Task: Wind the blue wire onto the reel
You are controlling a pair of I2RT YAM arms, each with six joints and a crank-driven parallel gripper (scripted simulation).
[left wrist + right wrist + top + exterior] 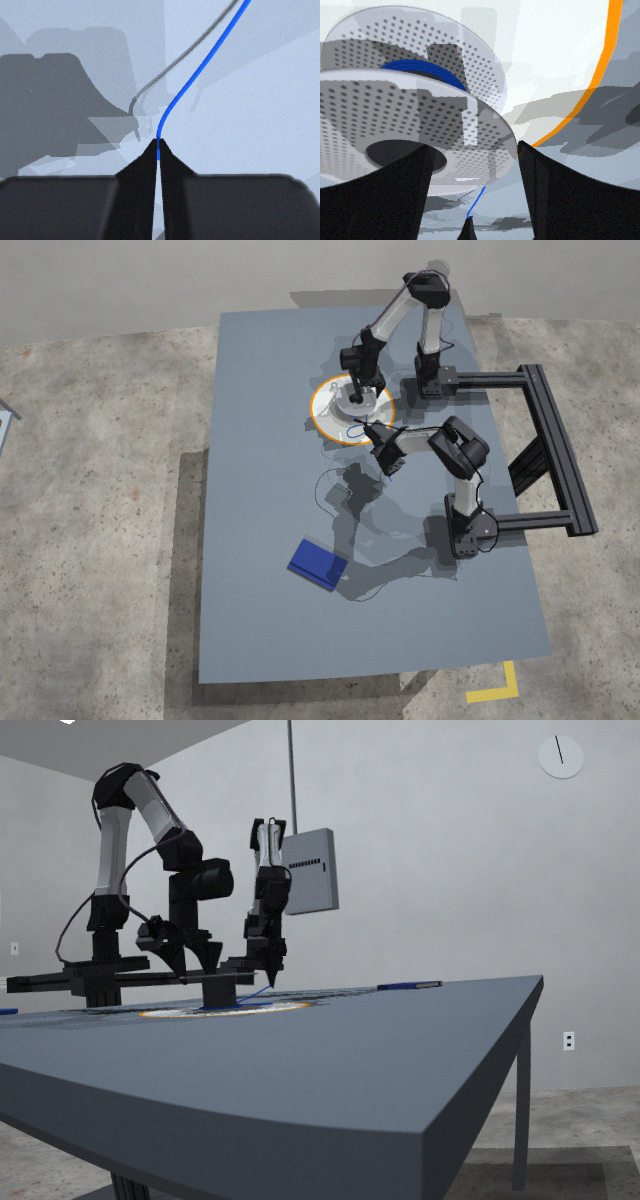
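The perforated reel is 50 mm ahead of my right hand, 20 mm below it and 10 mm to the left of it. The rest, counted from my right hand: orange painted ring (60 mm below, 60 mm ahead); then blue book (600 mm to the left, 230 mm ahead, 50 mm below).
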